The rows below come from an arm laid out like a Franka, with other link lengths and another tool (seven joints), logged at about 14 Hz.
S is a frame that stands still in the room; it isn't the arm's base.
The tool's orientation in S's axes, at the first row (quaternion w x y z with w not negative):
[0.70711, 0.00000, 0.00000, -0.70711]
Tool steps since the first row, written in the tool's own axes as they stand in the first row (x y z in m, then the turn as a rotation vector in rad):
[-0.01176, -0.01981, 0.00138, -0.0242, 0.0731, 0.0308]
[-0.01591, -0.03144, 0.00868, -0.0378, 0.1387, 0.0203]
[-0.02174, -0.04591, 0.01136, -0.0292, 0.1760, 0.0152]
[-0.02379, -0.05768, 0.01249, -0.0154, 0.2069, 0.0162]
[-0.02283, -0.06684, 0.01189, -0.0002, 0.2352, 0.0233]
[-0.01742, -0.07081, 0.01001, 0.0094, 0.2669, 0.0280]
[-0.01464, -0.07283, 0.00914, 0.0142, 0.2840, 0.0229]
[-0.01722, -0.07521, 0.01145, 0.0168, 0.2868, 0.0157]
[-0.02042, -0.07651, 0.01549, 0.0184, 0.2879, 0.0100]
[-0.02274, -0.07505, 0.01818, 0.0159, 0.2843, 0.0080]
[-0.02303, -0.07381, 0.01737, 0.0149, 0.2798, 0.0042]
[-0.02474, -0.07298, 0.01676, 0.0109, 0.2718, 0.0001]
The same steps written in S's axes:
[-0.01981, 0.01176, 0.00138, 0.0731, 0.0242, 0.0308]
[-0.03144, 0.01591, 0.00868, 0.1387, 0.0378, 0.0203]
[-0.04591, 0.02174, 0.01136, 0.1760, 0.0292, 0.0152]
[-0.05768, 0.02379, 0.01249, 0.2069, 0.0154, 0.0162]
[-0.06684, 0.02283, 0.01189, 0.2352, 0.0002, 0.0233]
[-0.07081, 0.01742, 0.01001, 0.2669, -0.0094, 0.0280]
[-0.07283, 0.01464, 0.00914, 0.2840, -0.0142, 0.0229]
[-0.07521, 0.01722, 0.01145, 0.2868, -0.0168, 0.0157]
[-0.07651, 0.02042, 0.01549, 0.2879, -0.0184, 0.0100]
[-0.07505, 0.02274, 0.01818, 0.2843, -0.0159, 0.0080]
[-0.07381, 0.02303, 0.01737, 0.2798, -0.0149, 0.0042]
[-0.07298, 0.02474, 0.01676, 0.2718, -0.0109, 0.0001]

